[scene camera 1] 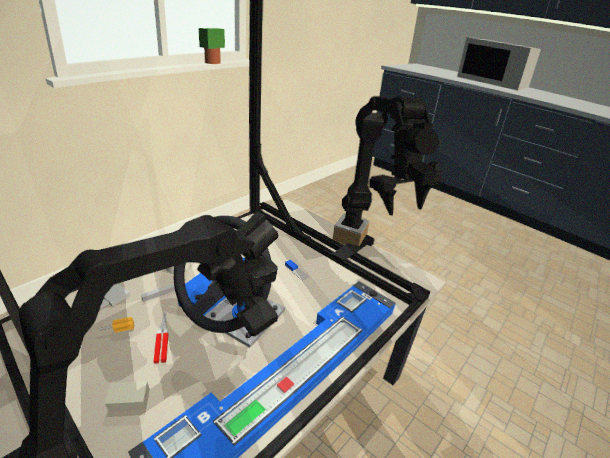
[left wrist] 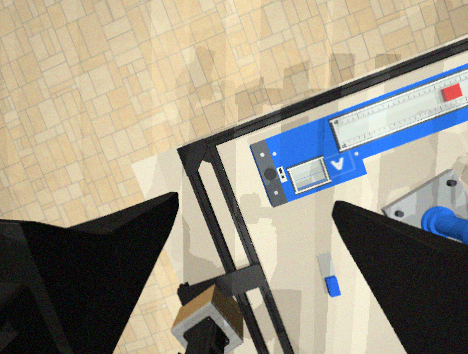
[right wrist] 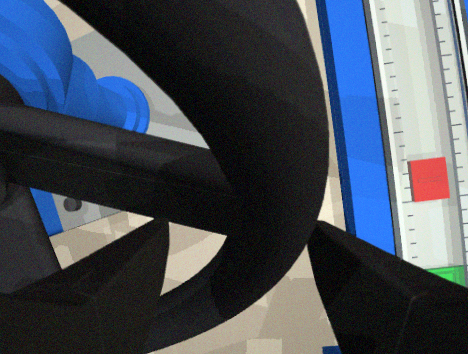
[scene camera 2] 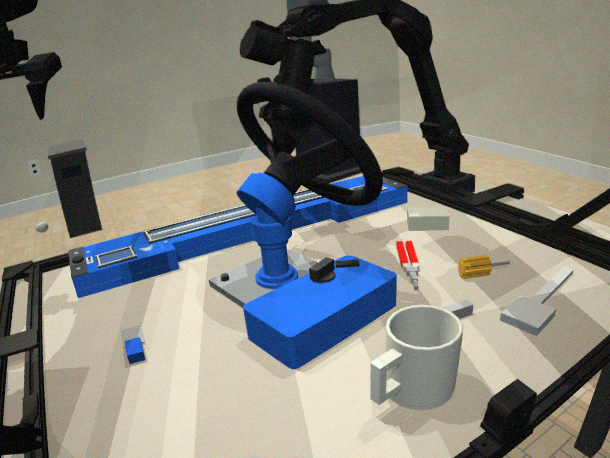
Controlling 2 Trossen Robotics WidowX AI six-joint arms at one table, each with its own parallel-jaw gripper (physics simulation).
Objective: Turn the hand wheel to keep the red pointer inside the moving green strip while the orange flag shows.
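Pixels of known places: left gripper, fingertip midpoint: [scene camera 1: 405, 212] [left wrist: 255, 203] [scene camera 2: 17, 122]; right gripper, fingertip midpoint: [scene camera 1: 248, 309] [right wrist: 239, 231]; left arm's base, origin of the base link: [scene camera 1: 352, 222] [left wrist: 206, 337]; right arm's base, origin of the base link: [scene camera 2: 447, 174].
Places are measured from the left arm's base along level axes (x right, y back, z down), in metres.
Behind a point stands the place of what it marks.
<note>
The black hand wheel [scene camera 1: 210, 326] @[y -0.660, x 0.110, z -0.040 m] [scene camera 2: 371, 167] @[y -0.567, x 0.266, z -0.114 m] [right wrist: 280, 125] @[y -0.595, x 0.016, z -0.142 m] stands tilted on a blue post. My right gripper [right wrist: 239, 231] @[y -0.614, x 0.039, z -0.089 m] has its fingers apart with the rim and spoke junction between them; in the right wrist view both fingertips meet the wheel. The red pointer [scene camera 1: 285, 384] @[y -0.660, x -0.082, z 0.041 m] [left wrist: 452, 92] @[y -0.640, x -0.083, z 0.041 m] [right wrist: 430, 179] @[y -0.650, x -0.074, z 0.041 m] is outside the green strip [scene camera 1: 246, 418] @[y -0.767, x -0.050, z 0.041 m] [right wrist: 448, 275] @[y -0.717, x -0.059, z 0.041 m], a short way toward the A end of the scale. The strip lies near the B end. No orange flag shows. My left gripper [scene camera 1: 406, 211] @[y -0.243, x -0.195, z -0.223 m] [left wrist: 255, 203] @[y -0.243, x -0.195, z -0.223 m] is open and empty, high over the table's frame.
The blue scale housing [scene camera 1: 370, 314] @[y -0.363, x -0.184, z 0.041 m] [scene camera 2: 215, 245] @[y -0.517, x -0.059, z 0.069 m] [left wrist: 290, 140] @[y -0.351, x -0.195, z 0.041 m] runs along the table edge. A blue box [scene camera 2: 320, 320] and grey mug [scene camera 2: 430, 365] @[y -0.398, x 0.457, z 0.016 m] stand behind the wheel. Red pliers [scene camera 1: 161, 347] @[y -0.701, x 0.238, z 0.070 m], an orange screwdriver [scene camera 1: 123, 325] @[y -0.709, x 0.361, z 0.055 m] and a pale block [scene camera 1: 126, 399] @[y -0.854, x 0.194, z 0.051 m] lie beside it.
</note>
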